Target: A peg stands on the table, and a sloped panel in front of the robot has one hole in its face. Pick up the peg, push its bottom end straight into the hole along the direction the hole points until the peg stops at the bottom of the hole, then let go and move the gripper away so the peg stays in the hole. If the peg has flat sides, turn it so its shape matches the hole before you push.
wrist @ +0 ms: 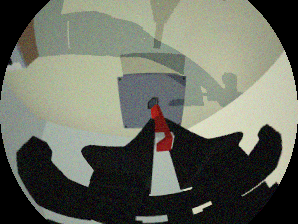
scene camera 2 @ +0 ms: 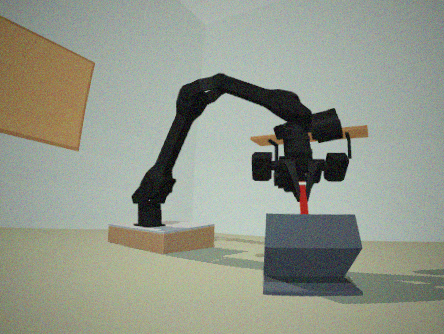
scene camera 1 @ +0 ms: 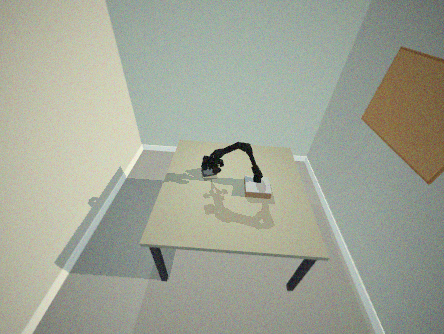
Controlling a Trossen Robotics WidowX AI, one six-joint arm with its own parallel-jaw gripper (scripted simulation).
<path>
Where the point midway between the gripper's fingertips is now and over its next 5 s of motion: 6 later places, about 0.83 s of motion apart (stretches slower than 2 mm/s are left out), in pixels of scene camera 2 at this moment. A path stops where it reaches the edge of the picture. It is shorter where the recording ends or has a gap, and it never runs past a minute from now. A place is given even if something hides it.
My gripper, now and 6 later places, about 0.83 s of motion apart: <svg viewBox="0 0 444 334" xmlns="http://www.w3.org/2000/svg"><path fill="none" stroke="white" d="M303 200L303 209L303 214L304 221L304 225L303 202L301 184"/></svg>
</path>
